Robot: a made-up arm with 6 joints. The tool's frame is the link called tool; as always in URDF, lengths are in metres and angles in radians. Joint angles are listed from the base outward. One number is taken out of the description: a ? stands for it. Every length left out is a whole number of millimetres.
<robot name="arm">
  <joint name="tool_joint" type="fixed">
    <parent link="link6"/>
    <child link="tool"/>
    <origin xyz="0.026 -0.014 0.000" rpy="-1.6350 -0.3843 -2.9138"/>
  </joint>
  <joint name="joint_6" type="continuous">
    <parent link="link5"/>
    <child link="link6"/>
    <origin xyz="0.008 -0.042 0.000" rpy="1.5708 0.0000 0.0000"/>
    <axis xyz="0 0 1"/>
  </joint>
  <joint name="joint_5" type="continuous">
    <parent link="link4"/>
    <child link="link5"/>
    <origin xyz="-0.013 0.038 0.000" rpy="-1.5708 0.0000 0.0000"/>
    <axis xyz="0 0 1"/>
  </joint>
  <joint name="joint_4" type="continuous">
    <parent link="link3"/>
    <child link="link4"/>
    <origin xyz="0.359 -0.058 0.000" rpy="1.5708 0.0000 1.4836"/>
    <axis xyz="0 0 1"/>
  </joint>
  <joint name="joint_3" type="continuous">
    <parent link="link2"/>
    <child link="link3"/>
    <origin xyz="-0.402 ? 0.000"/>
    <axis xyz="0 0 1"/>
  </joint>
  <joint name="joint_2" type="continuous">
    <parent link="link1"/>
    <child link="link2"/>
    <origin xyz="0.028 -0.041 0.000" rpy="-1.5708 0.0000 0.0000"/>
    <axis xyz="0 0 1"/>
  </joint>
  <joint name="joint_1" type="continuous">
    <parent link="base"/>
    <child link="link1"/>
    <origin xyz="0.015 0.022 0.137"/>
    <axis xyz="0 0 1"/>
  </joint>
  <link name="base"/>
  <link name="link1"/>
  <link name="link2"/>
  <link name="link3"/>
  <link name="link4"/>
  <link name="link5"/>
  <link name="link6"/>
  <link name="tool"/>
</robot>
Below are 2 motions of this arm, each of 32 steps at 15 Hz.
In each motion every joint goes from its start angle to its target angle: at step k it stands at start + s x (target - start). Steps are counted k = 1, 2, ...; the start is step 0. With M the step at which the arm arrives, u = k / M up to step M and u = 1 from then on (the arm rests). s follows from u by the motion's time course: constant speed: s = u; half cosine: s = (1 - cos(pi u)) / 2; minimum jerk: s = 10 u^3 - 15 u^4 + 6 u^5.
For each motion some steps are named. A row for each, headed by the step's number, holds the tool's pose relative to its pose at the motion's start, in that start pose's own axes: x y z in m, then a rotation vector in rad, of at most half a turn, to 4 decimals.
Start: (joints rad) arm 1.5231 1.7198 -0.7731 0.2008 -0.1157 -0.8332
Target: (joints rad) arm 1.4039 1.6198 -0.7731 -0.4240 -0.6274 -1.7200
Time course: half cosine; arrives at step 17
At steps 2, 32:
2: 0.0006 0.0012 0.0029 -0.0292 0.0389 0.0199
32: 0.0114 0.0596 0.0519 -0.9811 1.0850 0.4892

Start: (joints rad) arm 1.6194 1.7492 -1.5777 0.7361 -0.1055 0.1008
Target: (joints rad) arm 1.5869 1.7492 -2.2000 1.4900 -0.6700 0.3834
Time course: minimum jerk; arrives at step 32
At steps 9, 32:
9: 0.0232 0.0104 -0.0334 0.1391 -0.1148 0.1126
32: 0.1408 0.1571 -0.1970 1.0077 -0.8906 0.5915

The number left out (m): -0.069
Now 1 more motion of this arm.
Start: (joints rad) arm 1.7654 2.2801 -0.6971 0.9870 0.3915 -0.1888
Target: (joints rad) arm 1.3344 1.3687 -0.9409 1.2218 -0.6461 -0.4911
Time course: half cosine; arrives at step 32
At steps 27, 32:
27: -0.1534 0.4171 0.1344 0.8260 -0.2969 1.6374
32: -0.1767 0.4338 0.1550 0.8655 -0.3603 1.7302

